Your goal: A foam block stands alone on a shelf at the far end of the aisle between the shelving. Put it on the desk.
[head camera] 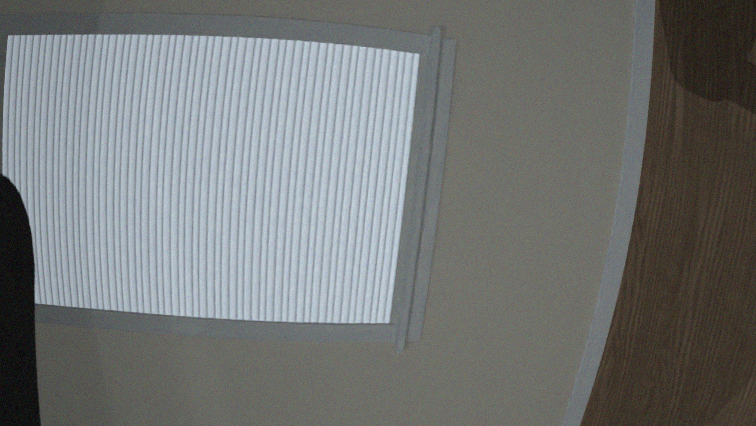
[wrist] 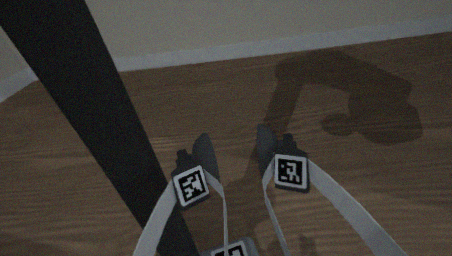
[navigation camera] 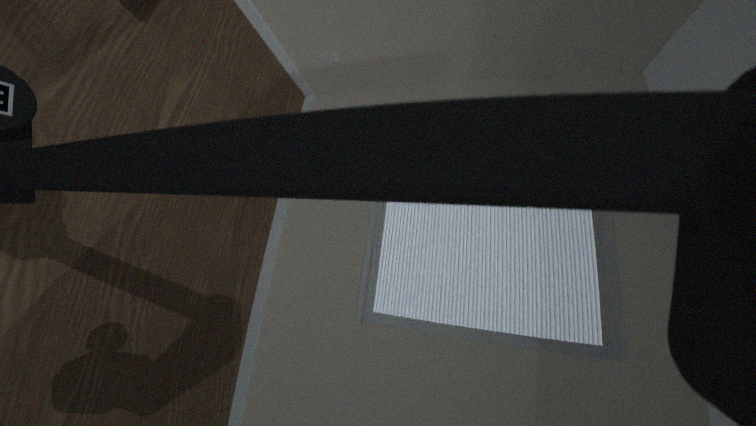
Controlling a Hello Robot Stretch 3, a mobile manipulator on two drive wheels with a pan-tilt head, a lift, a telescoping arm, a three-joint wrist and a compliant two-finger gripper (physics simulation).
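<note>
My gripper is open and empty in the wrist view. Its two dark fingertips stand apart above the wooden floor, with a tag beside each. The foam block, its shelf and the desk do not show in these views. The gripper's distance from them cannot be told.
A window with a bright ribbed blind is in a beige wall. A pale skirting runs along the wooden floor. The robot's dark mast crosses the navigation and wrist views. Robot shadows lie on the floor.
</note>
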